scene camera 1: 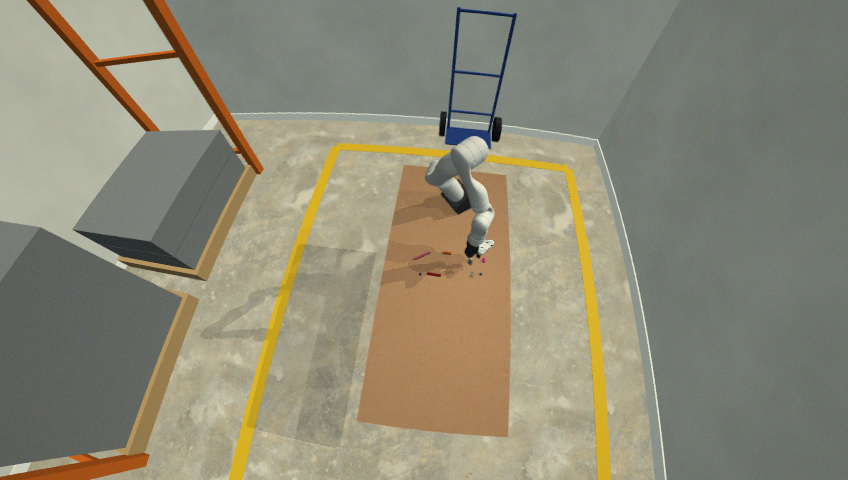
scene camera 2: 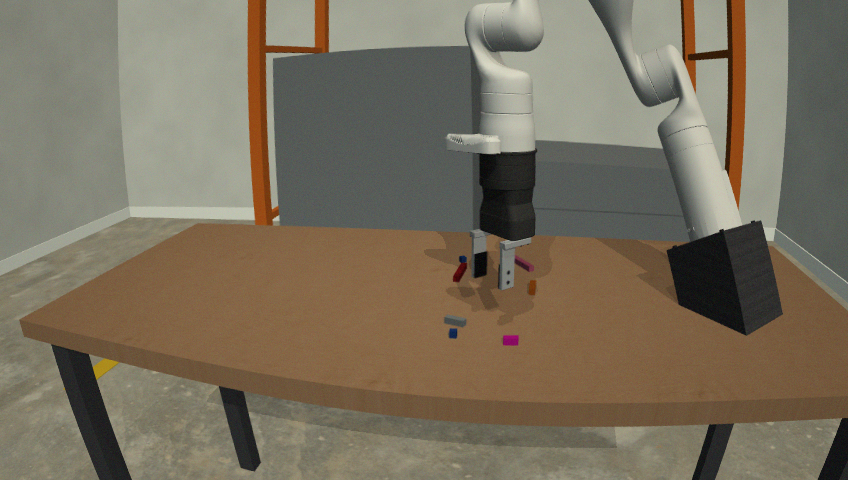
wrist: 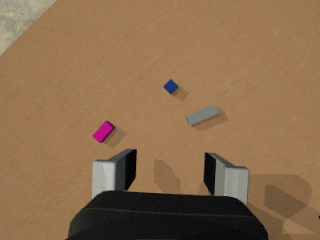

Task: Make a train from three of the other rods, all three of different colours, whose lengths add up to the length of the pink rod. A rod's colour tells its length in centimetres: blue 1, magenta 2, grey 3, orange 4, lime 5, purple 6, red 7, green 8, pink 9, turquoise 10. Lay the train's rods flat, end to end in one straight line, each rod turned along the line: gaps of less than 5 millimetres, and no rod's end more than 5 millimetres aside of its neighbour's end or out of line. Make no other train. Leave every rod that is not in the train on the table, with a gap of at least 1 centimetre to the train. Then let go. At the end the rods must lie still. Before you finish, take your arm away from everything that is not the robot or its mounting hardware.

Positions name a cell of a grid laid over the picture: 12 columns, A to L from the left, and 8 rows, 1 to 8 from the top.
Note:
I see my gripper (scene camera 2: G5).
My gripper is seen too in the wrist view (wrist: G6).

